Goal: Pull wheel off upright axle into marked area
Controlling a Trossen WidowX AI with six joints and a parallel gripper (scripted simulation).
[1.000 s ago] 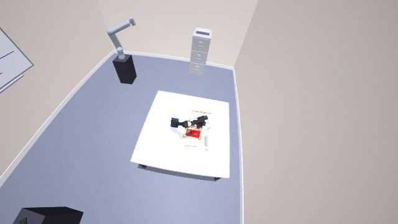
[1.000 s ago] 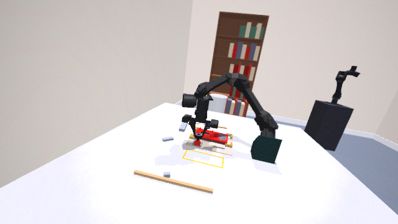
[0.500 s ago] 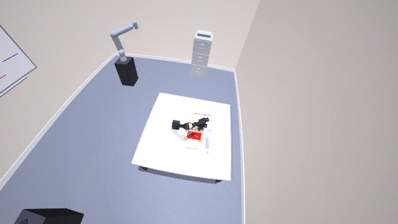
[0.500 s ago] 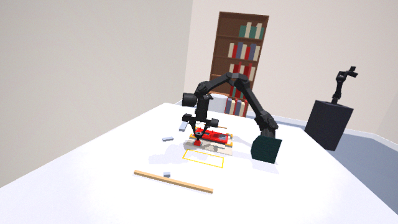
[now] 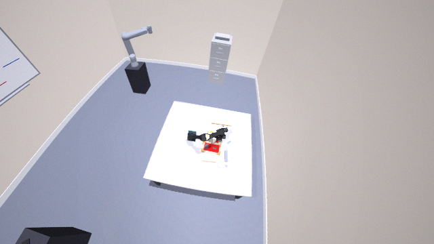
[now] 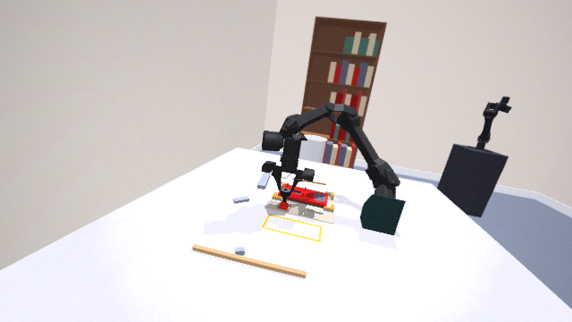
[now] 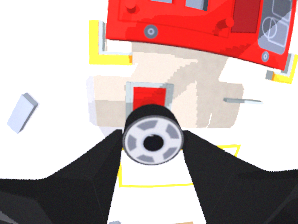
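My gripper tip is 3 cm above the black axle. From my gripper tip the other things lie so: wooden strip 30 cm to the left, 6 cm below, 4 cm ahead; then wheel right at my gripper tip.
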